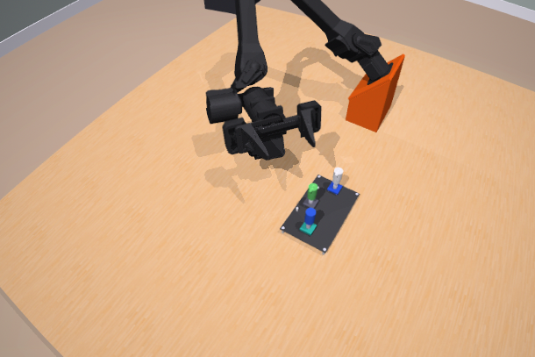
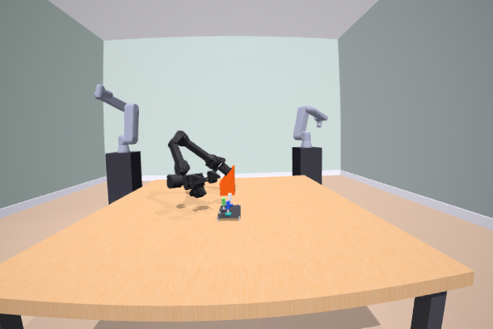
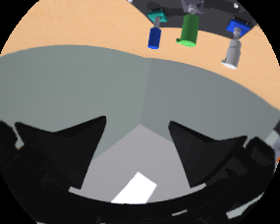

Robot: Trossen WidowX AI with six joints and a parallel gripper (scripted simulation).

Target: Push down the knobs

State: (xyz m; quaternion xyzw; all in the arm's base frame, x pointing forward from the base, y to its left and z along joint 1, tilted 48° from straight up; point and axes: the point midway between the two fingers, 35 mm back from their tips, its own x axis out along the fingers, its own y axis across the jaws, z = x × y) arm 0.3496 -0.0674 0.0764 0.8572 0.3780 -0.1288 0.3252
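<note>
Right now my gripper tip is 8 cm past the blue potentiometer, 7 cm to the right of it and 13 cm above it. Also, from my gripper tip: green knob: 2 cm behind, 4 cm to the left, 11 cm below.
</note>
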